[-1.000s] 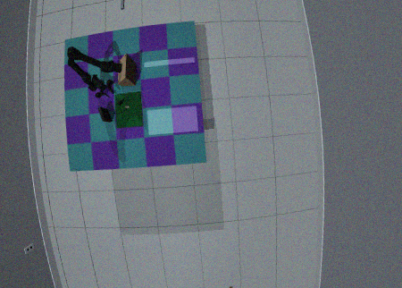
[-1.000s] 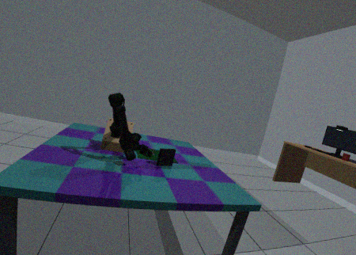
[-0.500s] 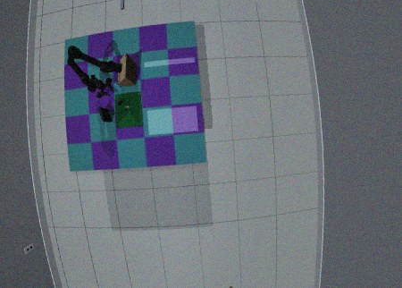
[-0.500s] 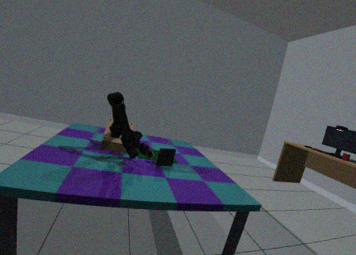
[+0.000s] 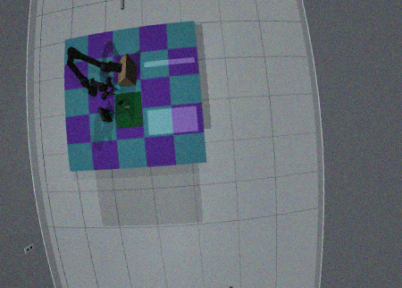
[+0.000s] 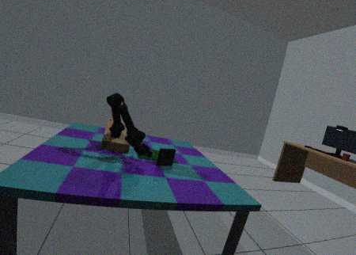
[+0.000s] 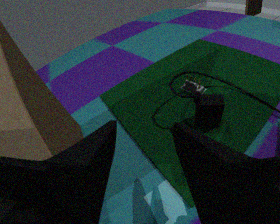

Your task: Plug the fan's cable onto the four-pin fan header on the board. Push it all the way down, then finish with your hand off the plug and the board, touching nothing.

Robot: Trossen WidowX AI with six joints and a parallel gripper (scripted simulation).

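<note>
Right now my gripper tip is 80 mm short of the dark plug, 10 mm to the right of it and 60 mm above it. The rest, counted from my gripper tip: green board 140 mm ahead, 80 mm to the left, 90 mm below; then black fan 190 mm ahead, 100 mm to the right, 20 mm below.
</note>
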